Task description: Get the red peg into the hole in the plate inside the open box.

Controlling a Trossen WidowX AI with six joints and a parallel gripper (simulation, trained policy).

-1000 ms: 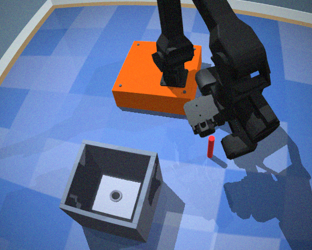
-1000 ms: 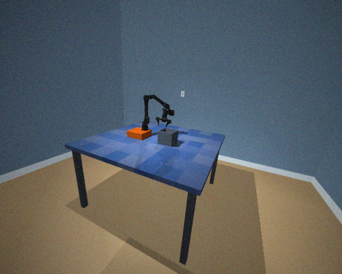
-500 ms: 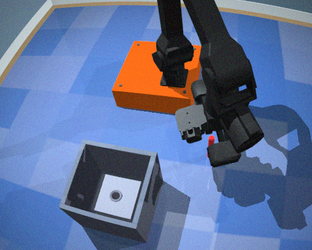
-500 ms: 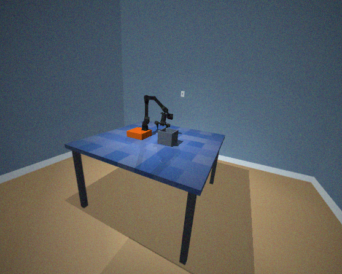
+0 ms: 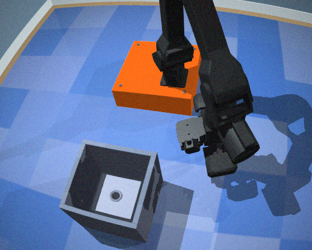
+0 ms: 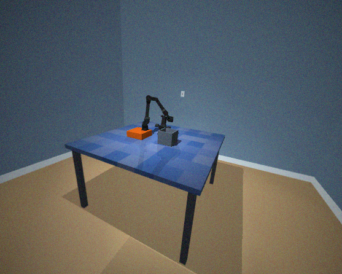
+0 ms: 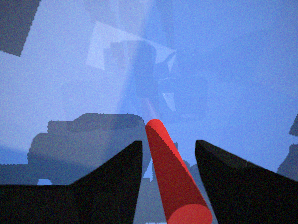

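The plate is 18 cm to the right of my gripper tip, 16 cm ahead of it and 2 cm above it. Also, from my gripper tip: red peg 1 cm ahead, 1 cm above.
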